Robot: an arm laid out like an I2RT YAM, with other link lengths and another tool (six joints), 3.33 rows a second.
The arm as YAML. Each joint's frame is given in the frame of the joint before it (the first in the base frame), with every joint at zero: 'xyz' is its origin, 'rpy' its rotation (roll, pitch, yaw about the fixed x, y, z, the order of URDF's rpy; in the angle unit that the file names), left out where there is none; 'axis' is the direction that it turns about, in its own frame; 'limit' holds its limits. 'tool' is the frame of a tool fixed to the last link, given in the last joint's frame.
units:
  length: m
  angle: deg
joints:
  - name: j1
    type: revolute
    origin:
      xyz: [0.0, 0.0, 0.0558]
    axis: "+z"
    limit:
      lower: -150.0
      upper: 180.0
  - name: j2
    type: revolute
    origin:
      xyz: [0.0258, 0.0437, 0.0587]
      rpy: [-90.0, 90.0, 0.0]
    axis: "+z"
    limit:
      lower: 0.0
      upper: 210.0
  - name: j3
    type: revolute
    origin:
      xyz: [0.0, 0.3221, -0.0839]
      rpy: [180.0, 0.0, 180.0]
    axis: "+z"
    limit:
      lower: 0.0
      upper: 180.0
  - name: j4
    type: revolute
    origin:
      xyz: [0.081, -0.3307, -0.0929]
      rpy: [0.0, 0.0, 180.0]
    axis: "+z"
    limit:
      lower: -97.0
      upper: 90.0
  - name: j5
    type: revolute
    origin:
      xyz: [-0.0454, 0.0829, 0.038]
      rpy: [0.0, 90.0, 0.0]
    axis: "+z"
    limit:
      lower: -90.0
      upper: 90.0
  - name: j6
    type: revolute
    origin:
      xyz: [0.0, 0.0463, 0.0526]
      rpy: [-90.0, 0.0, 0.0]
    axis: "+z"
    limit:
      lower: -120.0
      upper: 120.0
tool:
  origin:
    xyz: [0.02, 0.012, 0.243]
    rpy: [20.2, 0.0, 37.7]
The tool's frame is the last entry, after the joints.
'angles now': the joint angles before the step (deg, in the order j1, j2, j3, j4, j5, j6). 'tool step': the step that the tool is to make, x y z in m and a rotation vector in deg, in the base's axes. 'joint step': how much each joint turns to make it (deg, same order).
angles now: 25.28 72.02 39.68 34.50 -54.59 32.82
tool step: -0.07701 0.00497 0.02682 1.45 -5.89 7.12
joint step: 3.66 -7.54 -2.80 -0.54 -3.56 -2.04
